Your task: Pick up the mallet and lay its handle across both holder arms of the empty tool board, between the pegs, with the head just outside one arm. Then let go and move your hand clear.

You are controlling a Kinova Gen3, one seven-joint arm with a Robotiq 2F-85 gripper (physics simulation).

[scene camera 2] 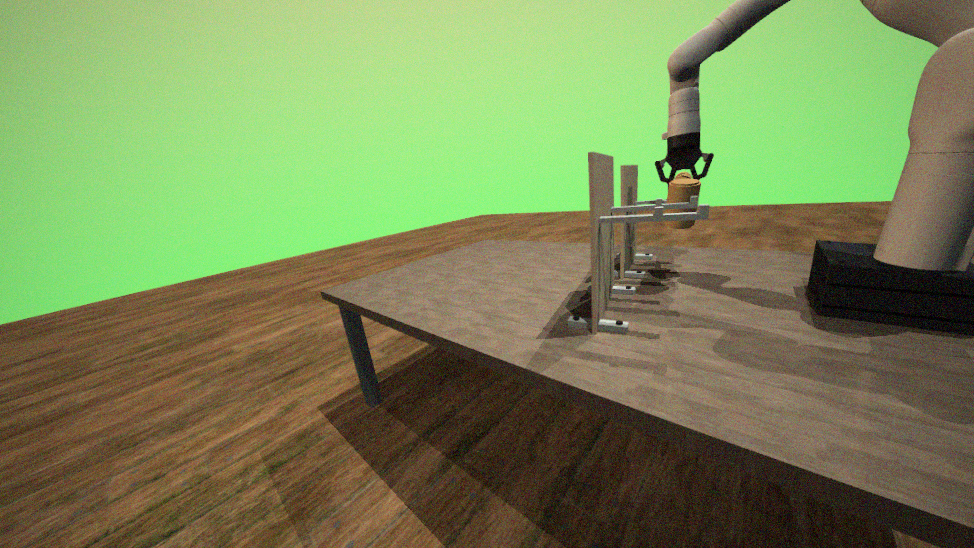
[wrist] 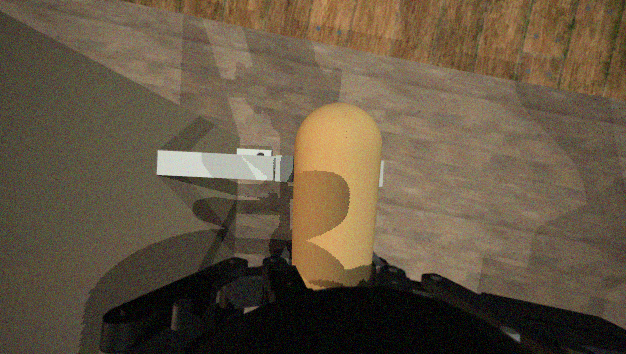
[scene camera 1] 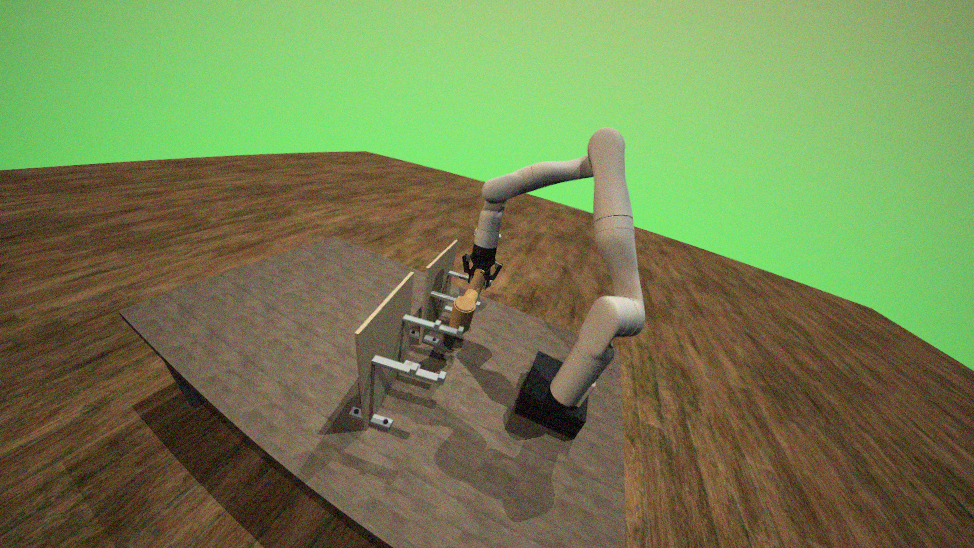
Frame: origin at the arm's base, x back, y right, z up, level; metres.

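Where they show: gripper, fingertip midpoint: (wrist: pixel 328 260); arm's base, origin of the base link: (scene camera 2: pixel 913 261) (scene camera 1: pixel 565 391).
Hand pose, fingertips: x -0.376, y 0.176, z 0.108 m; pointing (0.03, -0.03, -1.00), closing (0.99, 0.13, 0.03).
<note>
Things, the pixels of their top centre, and the offset from my fingertips. "pt": a spot on its surface instead. Level surfaces: height alone.
- thick orange-tan head, surface spot: (scene camera 2: pixel 683 192) pt dy -0.207, dx +0.036, dz +0.027 m
- round-ended handle, surface spot: (wrist: pixel 340 155) pt dy +0.066, dx -0.013, dz +0.064 m
- far board, surface spot: (scene camera 2: pixel 625 180) pt dy -0.138, dx -0.108, dz +0.061 m
- grey-brown table, its level: dz -0.200 m
The mallet has a thick orange-tan head (scene camera 1: pixel 465 303) (scene camera 2: pixel 683 192) and a round-ended handle (wrist: pixel 340 155). My gripper (scene camera 1: pixel 479 279) (scene camera 2: pixel 683 178) (wrist: pixel 328 260) is shut on the handle, pointing down, and holds the mallet level, raised above the arms of the far board (scene camera 1: pixel 441 264) (scene camera 2: pixel 625 180). The head is toward the near board. The empty near board (scene camera 1: pixel 385 337) (scene camera 2: pixel 600 197) stands upright, with two pale holder arms, one nearer the scene cameras (scene camera 1: pixel 393 364) (scene camera 2: pixel 630 218) and one farther back (scene camera 1: pixel 422 322). Small pegs stand on them. In the wrist view the handle crosses over a far-board arm (wrist: pixel 215 165).
Both boards stand in a row on a grey-brown table (scene camera 1: pixel 258 327) (scene camera 2: pixel 442 293), their arms pointing toward the robot's side. The black robot base (scene camera 1: pixel 550 395) (scene camera 2: pixel 878 289) is at the right. The held head is close to the near board's back arm in the first scene view.
</note>
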